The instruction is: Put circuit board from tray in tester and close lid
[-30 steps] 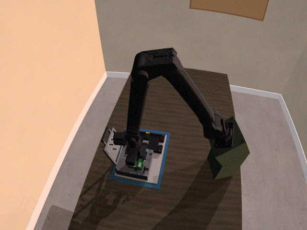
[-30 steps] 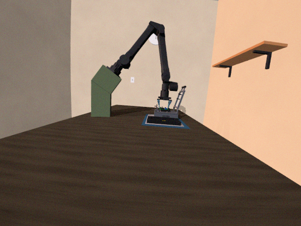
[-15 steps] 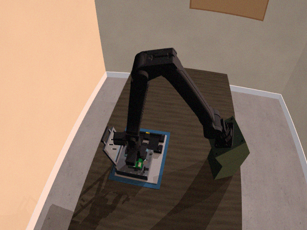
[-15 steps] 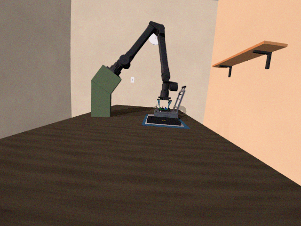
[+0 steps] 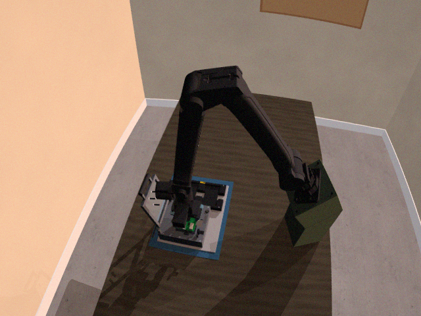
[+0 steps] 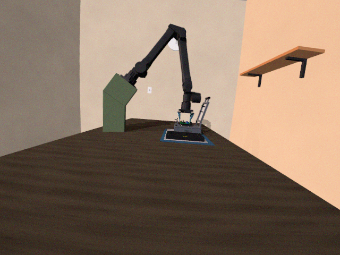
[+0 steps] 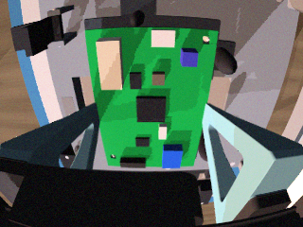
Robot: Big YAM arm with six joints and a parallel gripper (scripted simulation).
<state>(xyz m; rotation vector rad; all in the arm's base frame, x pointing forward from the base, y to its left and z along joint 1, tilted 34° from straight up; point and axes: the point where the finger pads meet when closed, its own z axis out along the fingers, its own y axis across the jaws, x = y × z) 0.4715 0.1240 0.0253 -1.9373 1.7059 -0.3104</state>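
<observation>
The green circuit board is right at my hand. From my hand the other things lie so: black latch hook (70 mm behind, 50 mm to the left); tester lid (120 mm ahead, 30 mm to the left, 100 mm above).
</observation>
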